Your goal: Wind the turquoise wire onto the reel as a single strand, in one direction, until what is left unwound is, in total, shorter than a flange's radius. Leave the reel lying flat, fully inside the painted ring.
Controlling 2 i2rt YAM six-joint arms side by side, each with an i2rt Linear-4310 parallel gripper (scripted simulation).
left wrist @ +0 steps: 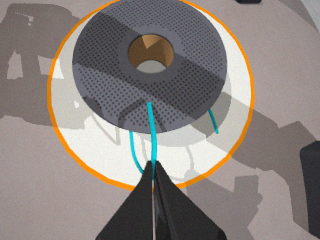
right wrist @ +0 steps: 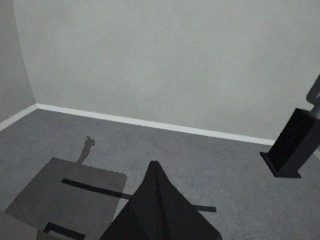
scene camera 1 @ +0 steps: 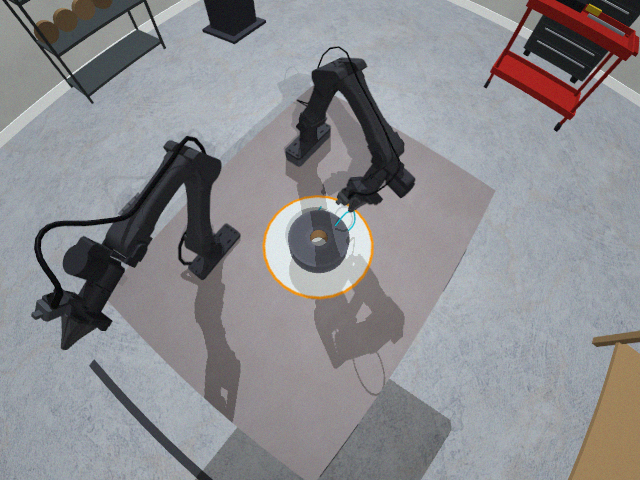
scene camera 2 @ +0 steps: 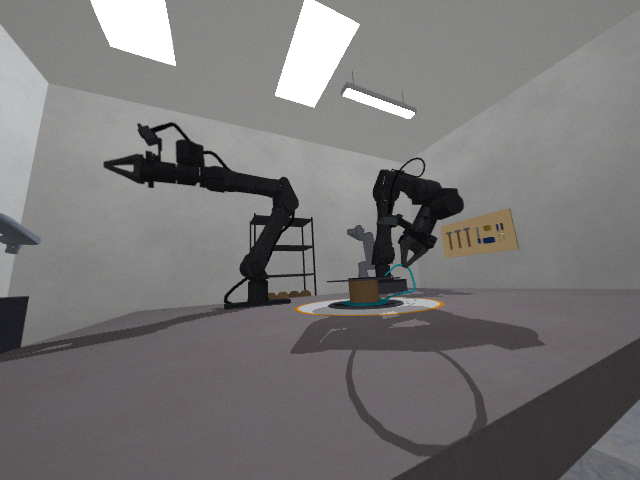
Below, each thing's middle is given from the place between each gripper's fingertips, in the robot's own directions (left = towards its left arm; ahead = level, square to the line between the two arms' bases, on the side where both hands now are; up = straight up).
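Labels:
My right hand (scene camera 1: 63,349) is 35 cm above the reel (scene camera 1: 315,224), 60 cm to the right of it and 21 cm short of it. Counted from my left hand (scene camera 2: 403,267), the reel is 12 cm to the right, 7 cm below and 4 cm behind. By its middle, the reel is nearer to my left hand than to my right hand.

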